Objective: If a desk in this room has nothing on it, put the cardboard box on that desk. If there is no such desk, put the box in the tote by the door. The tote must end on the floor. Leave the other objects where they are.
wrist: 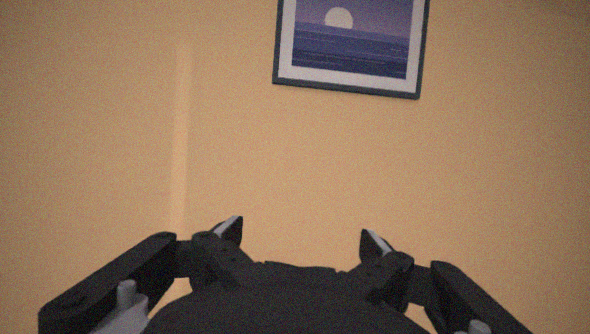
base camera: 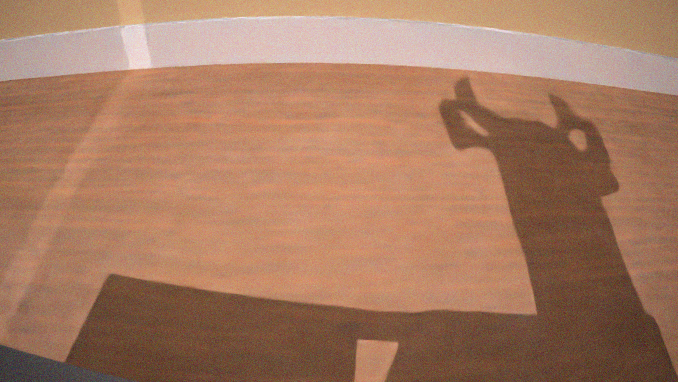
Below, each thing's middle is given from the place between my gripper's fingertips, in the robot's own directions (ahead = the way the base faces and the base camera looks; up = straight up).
Labels:
My gripper is now 64 cm short of the framed picture (wrist: 382, 55), 52 cm below it and 14 cm to the left of it.

